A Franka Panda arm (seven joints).
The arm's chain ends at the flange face. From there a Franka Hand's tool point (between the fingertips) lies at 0.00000 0.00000 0.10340 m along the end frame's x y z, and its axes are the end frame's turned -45 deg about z.
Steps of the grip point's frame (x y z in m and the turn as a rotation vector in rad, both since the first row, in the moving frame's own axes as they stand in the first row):
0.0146 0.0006 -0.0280 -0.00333 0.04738 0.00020
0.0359 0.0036 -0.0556 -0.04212 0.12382 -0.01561
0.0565 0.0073 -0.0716 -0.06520 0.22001 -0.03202
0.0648 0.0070 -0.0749 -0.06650 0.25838 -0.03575
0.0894 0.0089 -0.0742 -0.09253 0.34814 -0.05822
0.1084 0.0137 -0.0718 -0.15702 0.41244 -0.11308
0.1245 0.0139 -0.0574 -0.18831 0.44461 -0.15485
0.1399 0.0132 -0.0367 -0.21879 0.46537 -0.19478
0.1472 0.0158 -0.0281 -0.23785 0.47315 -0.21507
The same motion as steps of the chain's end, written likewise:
0.0070 -0.0067 -0.0279 0.03115 0.03586 0.00020
0.0159 -0.0168 -0.0547 0.05777 0.11734 -0.01561
0.0246 -0.0232 -0.0689 0.10947 0.20167 -0.03202
0.0276 -0.0266 -0.0712 0.13568 0.22972 -0.03575
0.0385 -0.0377 -0.0676 0.18074 0.31160 -0.05822
0.0472 -0.0466 -0.0619 0.18061 0.40267 -0.11308
0.0550 -0.0568 -0.0456 0.18123 0.44754 -0.15485
0.0624 -0.0677 -0.0234 0.17436 0.48377 -0.19478
0.0679 -0.0712 -0.0140 0.16638 0.50275 -0.21507

